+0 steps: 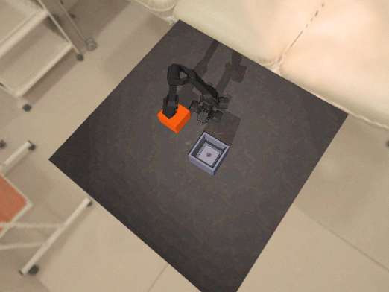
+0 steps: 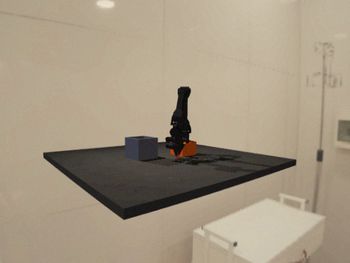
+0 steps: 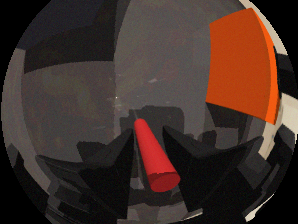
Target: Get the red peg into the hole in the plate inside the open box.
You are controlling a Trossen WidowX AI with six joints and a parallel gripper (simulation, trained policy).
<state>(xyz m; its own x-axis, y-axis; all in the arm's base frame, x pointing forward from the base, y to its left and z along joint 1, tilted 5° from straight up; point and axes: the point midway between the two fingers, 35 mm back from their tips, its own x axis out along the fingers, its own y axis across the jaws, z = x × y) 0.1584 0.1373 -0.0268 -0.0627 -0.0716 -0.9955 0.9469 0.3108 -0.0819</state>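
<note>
My gripper tip is now 180 mm short of the plate, 170 mm to the left of it and 20 mm below it. The rest, counted from my gripper tip: red peg 20 mm above.
</note>
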